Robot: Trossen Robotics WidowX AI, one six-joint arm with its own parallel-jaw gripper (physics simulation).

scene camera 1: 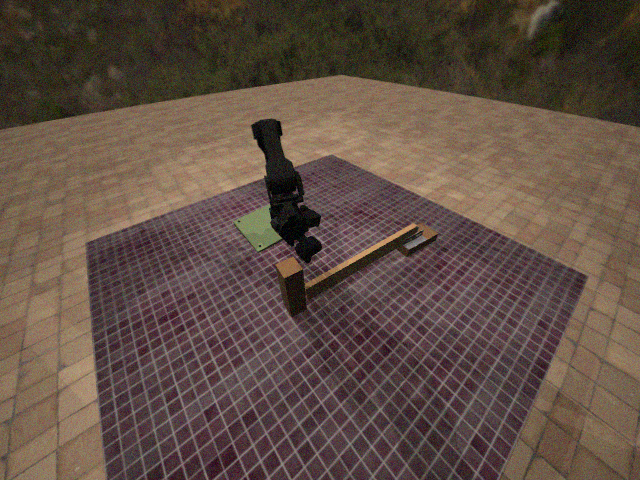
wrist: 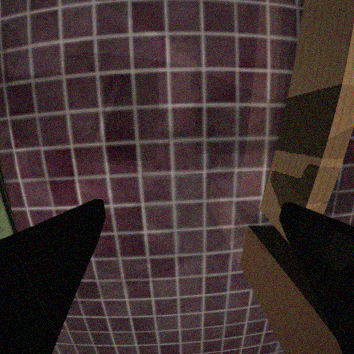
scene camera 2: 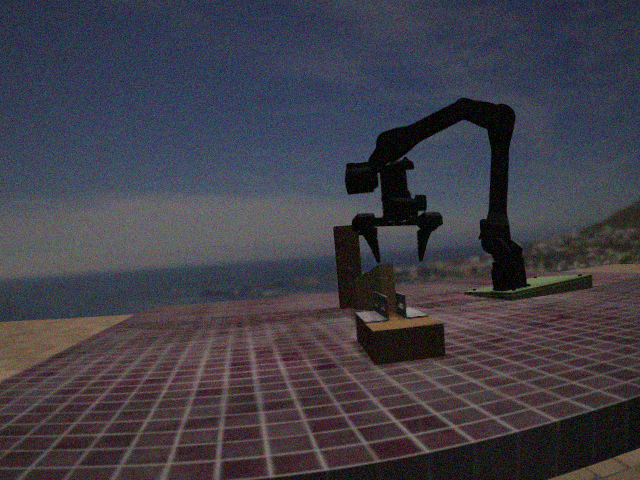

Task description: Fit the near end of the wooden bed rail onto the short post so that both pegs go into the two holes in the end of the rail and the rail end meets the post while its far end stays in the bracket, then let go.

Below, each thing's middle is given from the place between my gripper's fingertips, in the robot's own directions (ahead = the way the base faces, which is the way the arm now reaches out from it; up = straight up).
My gripper is now 10 cm short of the wooden bed rail (scene camera 1: pixel 328 279), 18 cm to the right of it and 4 cm above it. The rest, counted from my hand: grey bracket (scene camera 2: pixel 379 314): 10 cm ahead, 40 cm to the left, 5 cm below; then wooden bracket block (scene camera 2: pixel 398 340): 10 cm ahead, 43 cm to the left, 7 cm below.
